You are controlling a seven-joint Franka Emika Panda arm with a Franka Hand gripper.
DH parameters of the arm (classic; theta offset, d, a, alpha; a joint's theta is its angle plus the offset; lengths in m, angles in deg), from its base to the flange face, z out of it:
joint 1: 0 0.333 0 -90
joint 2: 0 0 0 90
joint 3: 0 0.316 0.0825 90
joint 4: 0 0 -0.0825 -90
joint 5: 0 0.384 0 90
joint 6: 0 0 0.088 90
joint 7: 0 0.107 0 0
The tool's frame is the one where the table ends.
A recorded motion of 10 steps. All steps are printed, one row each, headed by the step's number.
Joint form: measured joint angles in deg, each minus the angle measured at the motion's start. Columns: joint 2, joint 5, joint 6, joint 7, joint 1, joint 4, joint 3.
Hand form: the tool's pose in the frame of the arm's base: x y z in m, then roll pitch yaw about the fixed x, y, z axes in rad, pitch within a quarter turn. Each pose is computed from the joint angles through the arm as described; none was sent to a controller.
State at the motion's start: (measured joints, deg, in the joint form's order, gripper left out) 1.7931 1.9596 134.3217 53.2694 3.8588 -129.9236 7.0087
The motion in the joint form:
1: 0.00 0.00 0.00 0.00 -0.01 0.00 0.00
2: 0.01 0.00 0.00 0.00 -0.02 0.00 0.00
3: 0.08 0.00 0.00 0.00 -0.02 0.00 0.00
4: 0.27 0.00 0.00 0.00 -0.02 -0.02 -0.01
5: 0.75 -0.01 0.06 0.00 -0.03 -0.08 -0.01
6: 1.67 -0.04 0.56 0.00 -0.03 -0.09 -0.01
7: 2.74 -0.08 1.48 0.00 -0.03 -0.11 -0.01
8: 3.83 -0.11 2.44 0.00 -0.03 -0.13 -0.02
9: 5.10 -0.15 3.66 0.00 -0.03 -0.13 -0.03
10: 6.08 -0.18 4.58 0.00 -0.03 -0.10 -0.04
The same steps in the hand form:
1: 0.5171 0.0996 0.3496 -3.0877 -0.0036 -0.7638
2: 0.5172 0.0995 0.3495 -3.0878 -0.0034 -0.7640
3: 0.5172 0.0995 0.3488 -3.0888 -0.0026 -0.7640
4: 0.5172 0.0994 0.3469 -3.0915 -0.0002 -0.7641
5: 0.5171 0.0993 0.3422 -3.0978 0.0053 -0.7642
6: 0.5180 0.0994 0.3345 -3.1030 0.0107 -0.7642
7: 0.5195 0.0996 0.3260 -3.1045 0.0135 -0.7643
8: 0.5210 0.0997 0.3174 -3.1056 0.0162 -0.7646
9: 0.5227 0.0999 0.3076 -3.1053 0.0180 -0.7650
10: 0.5241 0.1000 0.3002 -3.1048 0.0193 -0.7654

